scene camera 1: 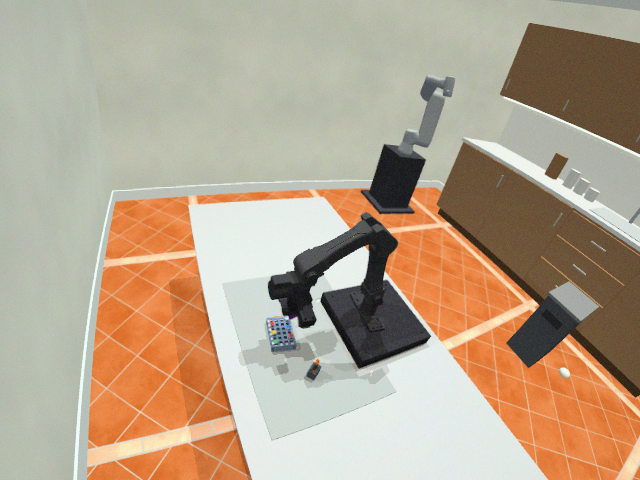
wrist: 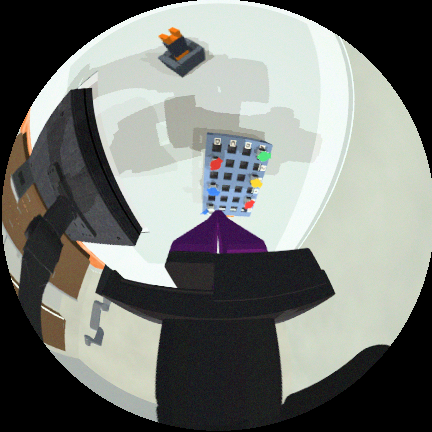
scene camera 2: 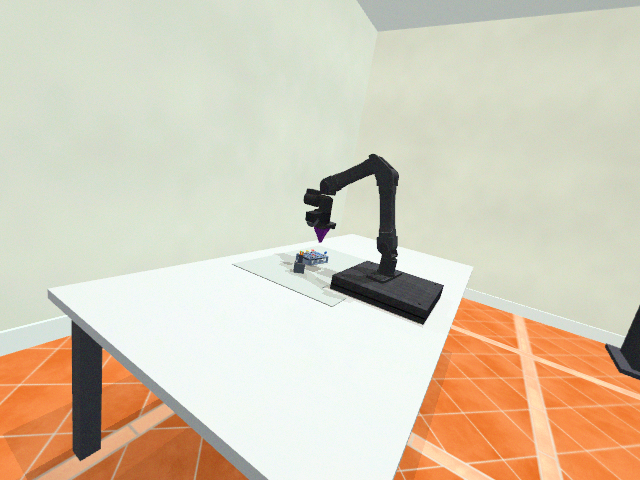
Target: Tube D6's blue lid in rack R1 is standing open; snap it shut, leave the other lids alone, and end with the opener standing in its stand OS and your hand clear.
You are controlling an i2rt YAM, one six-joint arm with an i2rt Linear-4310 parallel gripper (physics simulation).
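Places are measured from the arm's base along level axes (x down, y ahead, z right), in millimetres.
Pixels of known places: gripper, fingertip midpoint: (scene camera 1: 289,318) (wrist: 217,214) (scene camera 2: 320,242); arm's base, link origin: (scene camera 1: 366,311) (wrist: 69,203) (scene camera 2: 385,275).
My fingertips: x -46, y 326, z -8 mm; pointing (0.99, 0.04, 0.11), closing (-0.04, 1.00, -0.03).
Observation:
For each thing: its top centre in the pictures, then the offset to it from my fingertips. Level surfaces: height alone.
- Rack R1, top centre: (wrist: 234,194) (scene camera 1: 282,325) (scene camera 2: 314,249) dx +38, dy +23, dz +0 mm
- Tube D6's blue lid, top centre: (wrist: 204,214) (scene camera 2: 325,250) dx +38, dy -16, dz +35 mm
- opener, top centre: (scene camera 1: 317,361) dx +10, dy -43, dz -178 mm
- pale mat, surface height: dx +95 mm
- white table, surface height: dx +98 mm
Rack R1 (scene camera 1: 283,348) (scene camera 2: 319,261) (wrist: 224,156), a blue block with rows of wells, stands on the mat. Tube D6's blue lid (scene camera 2: 325,252) (wrist: 205,212) stands open and sticks out past the rack's corner, near the fingertips in the wrist view. My gripper (scene camera 2: 320,241) (wrist: 217,214) is shut and empty, its purple fingers pointing down above the rack. In scene camera 1 the arm's hand partly hides the fingers and that rack end. The opener (scene camera 1: 316,362) (wrist: 173,37), dark with orange prongs, stands upright in its stand OS (scene camera 1: 312,373) (scene camera 2: 299,268) (wrist: 186,66), apart from the rack.
Other lids on the rack are another blue one (wrist: 213,191), two red (wrist: 216,164) (wrist: 249,204), a yellow (wrist: 256,183) and a green (wrist: 263,156). The arm's black base (scene camera 1: 385,330) (scene camera 2: 387,291) stands beside the pale mat (scene camera 1: 289,421) on the white table (scene camera 1: 439,439).

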